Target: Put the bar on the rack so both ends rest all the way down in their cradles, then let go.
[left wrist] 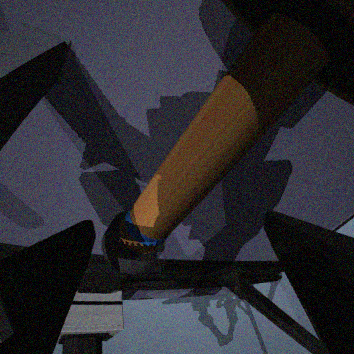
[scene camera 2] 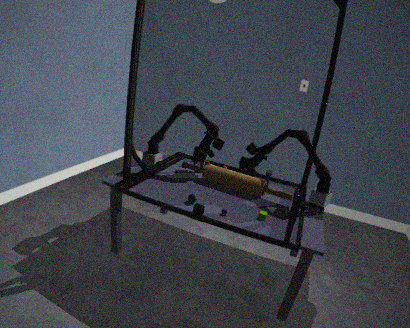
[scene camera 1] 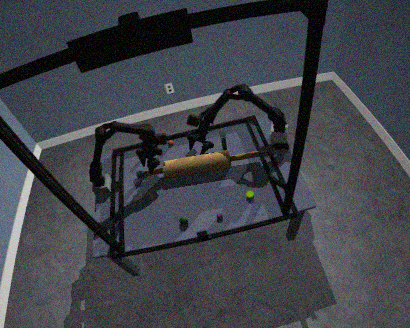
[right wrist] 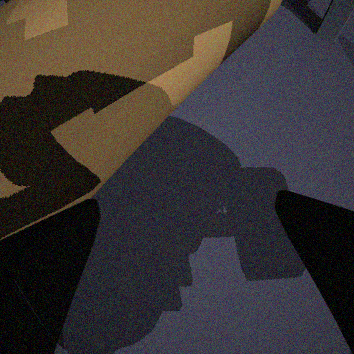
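The bar is a thick tan cylinder with thinner brown ends, lying lengthwise across the table. In the left wrist view its blue-banded end meets a dark rounded cradle; how deep it sits cannot be told. The other end meets dark parts near the right arm's base, and its seating is unclear. My left gripper is open and empty above the bar's left end. My right gripper is open and empty, beside the thick part on the wall side.
A green cylinder, a purple piece and a dark green piece lie on the front half of the table. An orange ball lies behind the bar. A black frame runs round the table.
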